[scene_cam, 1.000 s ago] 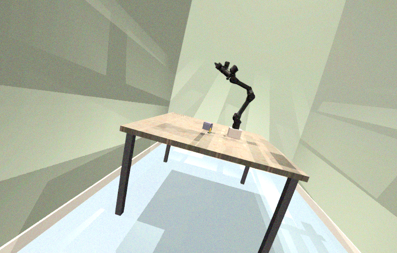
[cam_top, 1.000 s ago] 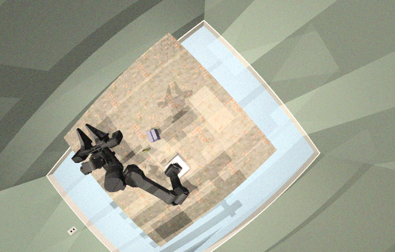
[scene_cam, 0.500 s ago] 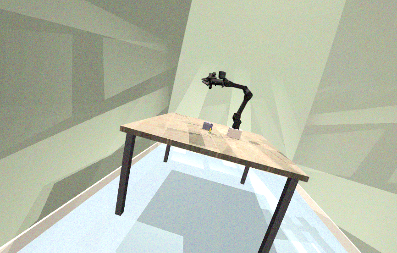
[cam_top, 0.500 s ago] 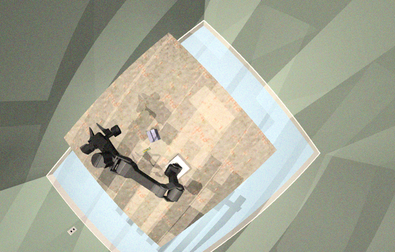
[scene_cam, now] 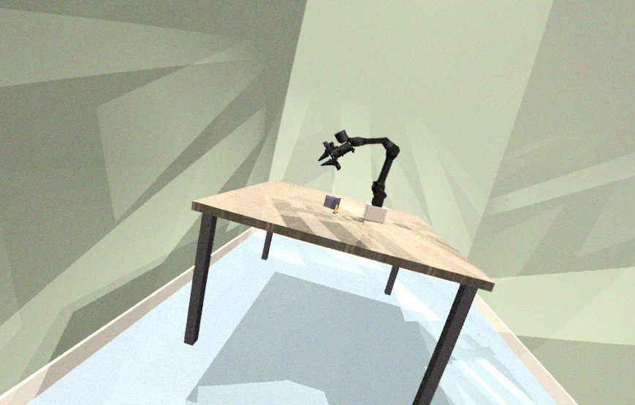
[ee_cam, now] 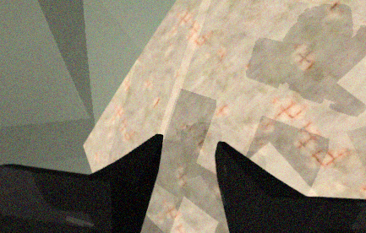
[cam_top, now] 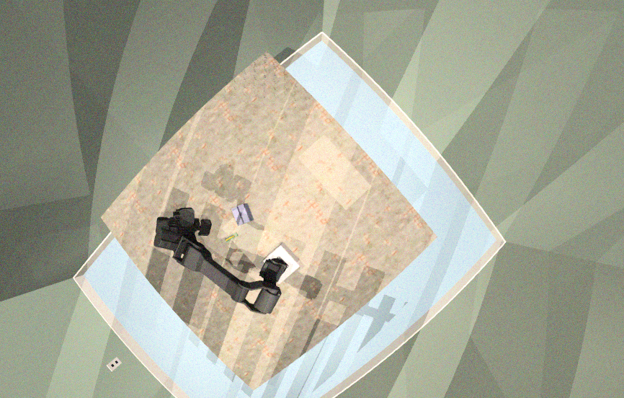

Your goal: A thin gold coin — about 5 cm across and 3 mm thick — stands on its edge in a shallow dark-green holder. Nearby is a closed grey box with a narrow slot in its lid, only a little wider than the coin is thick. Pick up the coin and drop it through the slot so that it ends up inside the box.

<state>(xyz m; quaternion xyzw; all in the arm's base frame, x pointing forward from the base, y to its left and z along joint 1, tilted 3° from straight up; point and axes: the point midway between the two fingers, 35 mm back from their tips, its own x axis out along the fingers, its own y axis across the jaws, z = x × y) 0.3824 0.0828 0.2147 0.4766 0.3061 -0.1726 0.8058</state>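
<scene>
My gripper tip is 24 cm above the gold coin, 16 cm past it and 2 cm to the right of it.
</scene>
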